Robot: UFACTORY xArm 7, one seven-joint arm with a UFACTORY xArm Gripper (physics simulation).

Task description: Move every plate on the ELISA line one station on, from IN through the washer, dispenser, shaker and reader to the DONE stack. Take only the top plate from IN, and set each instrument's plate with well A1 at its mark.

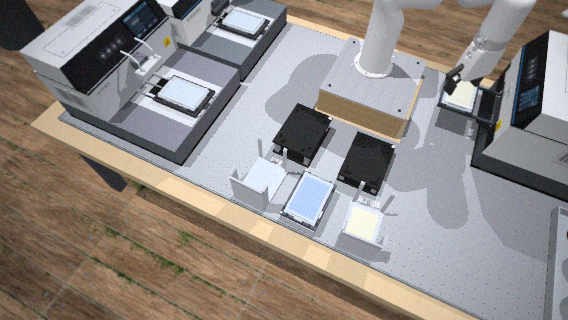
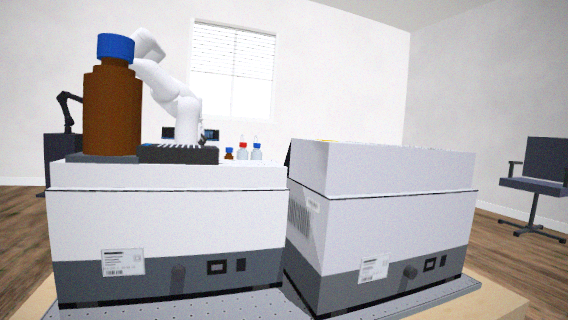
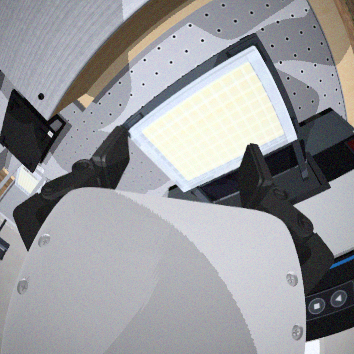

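Pixels of known places: gripper, fingertip midpoint: [image 1: 460, 88] [image 3: 184, 149]; arm's base, origin of the base link: [image 1: 372, 65].
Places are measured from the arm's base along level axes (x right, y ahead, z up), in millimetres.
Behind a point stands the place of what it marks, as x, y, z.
A yellow-welled plate [image 1: 460, 96] @(-282, 3, 26) [image 3: 215, 120] @(-267, -23, 30) lies on the dark carrier held out from the right-hand instrument. My gripper [image 1: 464, 85] @(-268, 3, 54) [image 3: 184, 149] @(-268, 3, 54) is open and empty, with its fingers close above the near side of this plate. Another yellow plate [image 1: 363, 222] @(-211, 478, -66) [image 3: 27, 181] @(-212, 474, -66) sits in the front right rack [image 1: 361, 243] @(-227, 561, 8). A blue plate [image 1: 308, 198] @(-60, 518, -19) lies on the low device between the racks. The front left rack [image 1: 250, 194] @(69, 594, -9) shows a bare white floor. Pale plates [image 1: 183, 93] @(425, 439, 14) [image 1: 243, 22] @(464, 79, 20) lie on the two left instruments. A1 marks are too small to read.
Two black platforms [image 1: 302, 131] @(65, 337, -28) [image 1: 368, 159] @(-140, 306, -47) stand behind the racks. The wooden-sided arm base [image 1: 362, 112] @(-51, 167, -36) is left of the right-hand instrument [image 1: 530, 145] @(-478, 123, 75). A grey tray [image 1: 553, 250] @(-656, 281, -67) is at the right edge. A brown bottle [image 2: 112, 110] @(702, -4, 209) stands on one instrument.
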